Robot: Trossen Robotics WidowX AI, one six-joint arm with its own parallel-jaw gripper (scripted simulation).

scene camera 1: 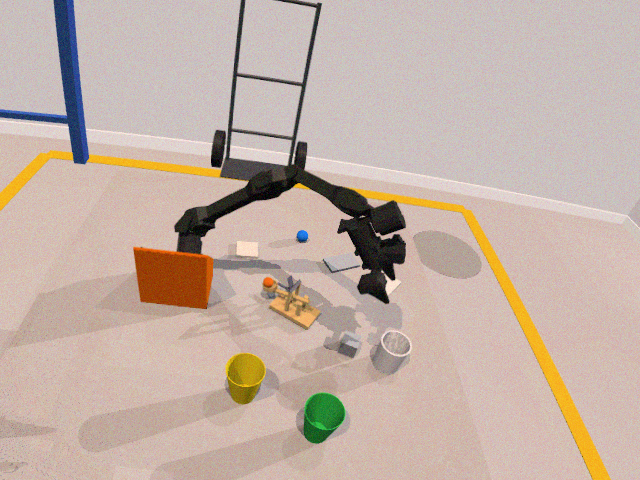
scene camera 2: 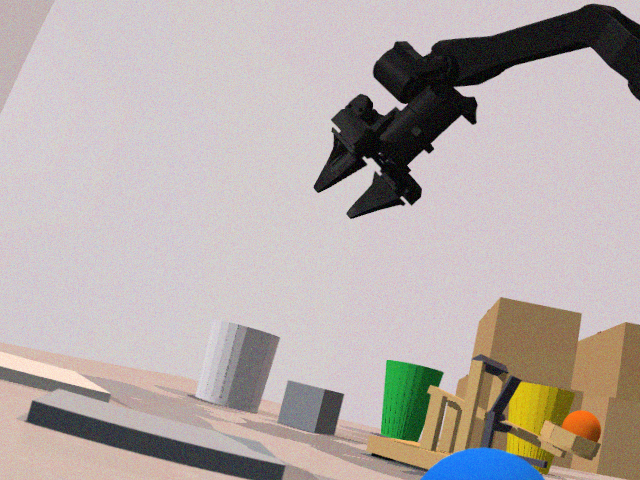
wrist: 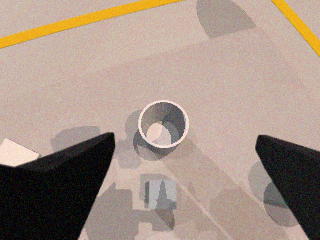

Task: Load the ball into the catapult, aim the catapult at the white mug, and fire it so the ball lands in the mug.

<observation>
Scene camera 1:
my gripper
white mug
green cup
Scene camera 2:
my gripper
orange ball
white mug
green cup
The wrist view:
my gripper
white mug
</observation>
